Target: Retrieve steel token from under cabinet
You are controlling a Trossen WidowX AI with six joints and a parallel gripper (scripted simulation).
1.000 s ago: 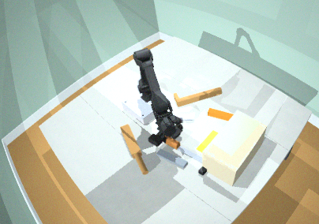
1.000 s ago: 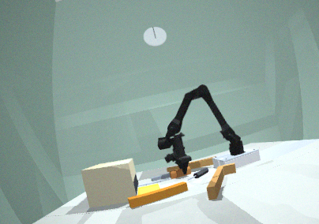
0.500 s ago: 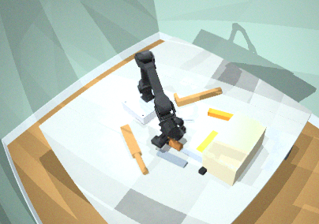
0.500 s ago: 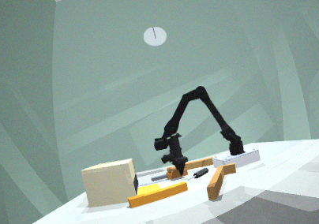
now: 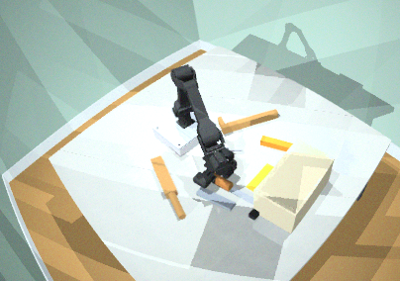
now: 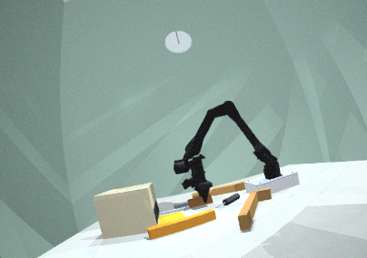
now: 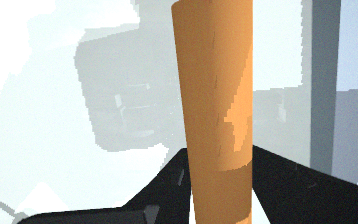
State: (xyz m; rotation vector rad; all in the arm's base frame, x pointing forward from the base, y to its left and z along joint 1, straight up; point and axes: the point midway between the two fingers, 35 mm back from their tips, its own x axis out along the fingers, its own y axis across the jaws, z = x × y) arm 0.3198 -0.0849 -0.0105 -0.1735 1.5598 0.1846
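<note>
Right now my gripper tip is 7 cm short of the grey flat bar and 6 cm to the left of it. Also, from my gripper tip: orange paddle 7 cm behind, 17 cm to the right, 1 cm above; orange bar 7 cm ahead, 33 cm to the left, 1 cm above.
</note>
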